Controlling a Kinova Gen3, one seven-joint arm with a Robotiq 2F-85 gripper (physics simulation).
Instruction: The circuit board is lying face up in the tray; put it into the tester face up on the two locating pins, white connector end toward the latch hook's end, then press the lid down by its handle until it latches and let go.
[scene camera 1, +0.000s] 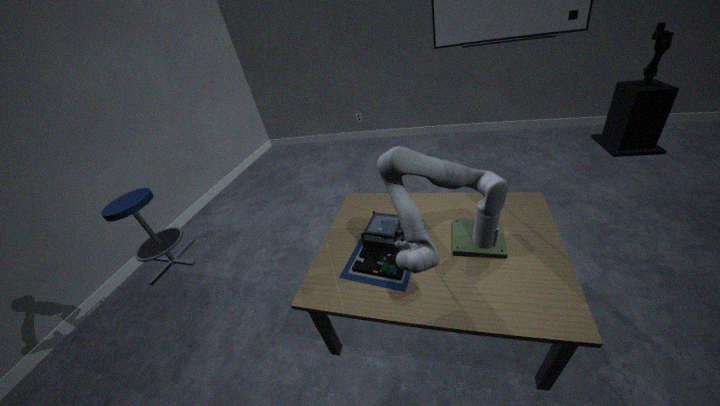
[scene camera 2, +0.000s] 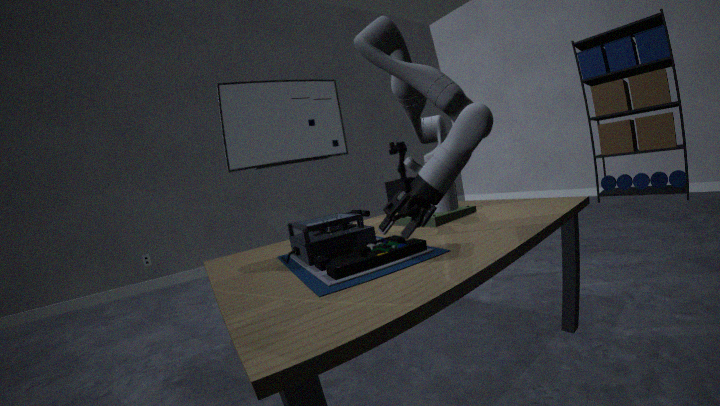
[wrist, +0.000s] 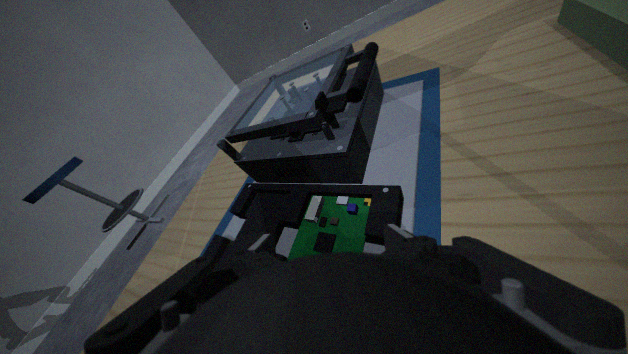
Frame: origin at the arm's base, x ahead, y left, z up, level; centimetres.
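Seen in the pictures: gripper, fingertip midpoint: (scene camera 2: 392, 234) (wrist: 328, 241); arm's base, origin of the base link: (scene camera 1: 483, 241) (scene camera 2: 444, 210).
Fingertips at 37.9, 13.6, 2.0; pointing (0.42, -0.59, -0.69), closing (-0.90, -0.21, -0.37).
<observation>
Pixels of each thing's top centre, then the offset from my fingertips to it, as dx, dy, dz. "spot": a spot on its surface instead. Level surfaces: height alone.
- green circuit board, middle of its top: (wrist: 320, 244) (scene camera 2: 387, 244) (scene camera 1: 390, 262) +1.7, -0.4, -1.8
- tester, surface spot: (wrist: 310, 169) spot: +4.1, -9.1, -1.0
- black handle, surface spot: (wrist: 363, 72) spot: -4.1, -14.6, +5.0
- blue-bordered mat, its level: dz -4.4
- wooden table, its level: dz -4.6
The green circuit board (scene camera 1: 387, 267) (scene camera 2: 390, 246) (wrist: 340, 225) lies face up in the black tray (scene camera 2: 352, 264) (wrist: 392, 197). Its white connector (wrist: 313, 209) is at the end nearer the tester; its near end is hidden by my gripper in the wrist view. The tester (scene camera 1: 378, 243) (scene camera 2: 342, 242) (wrist: 310, 169) stands behind the tray. Its clear lid (scene camera 1: 384, 225) (wrist: 295, 97) is raised a little above the base, with the black handle (scene camera 2: 359, 212) (wrist: 363, 72) at its right side. My gripper (scene camera 2: 395, 233) (wrist: 328, 241) is open and empty, above the tray's board side. The locating pins cannot be made out.
Tray and tester stand on a blue-bordered mat (scene camera 1: 347, 274) (scene camera 2: 322, 288) (wrist: 431, 150) on the wooden table (scene camera 1: 478, 302) (scene camera 2: 282, 322) (wrist: 500, 200). The arm's green base plate (scene camera 1: 463, 242) (scene camera 2: 456, 215) (wrist: 595, 30) is to the right. A blue stool (scene camera 1: 128, 204) (wrist: 52, 180) stands off the table.
</observation>
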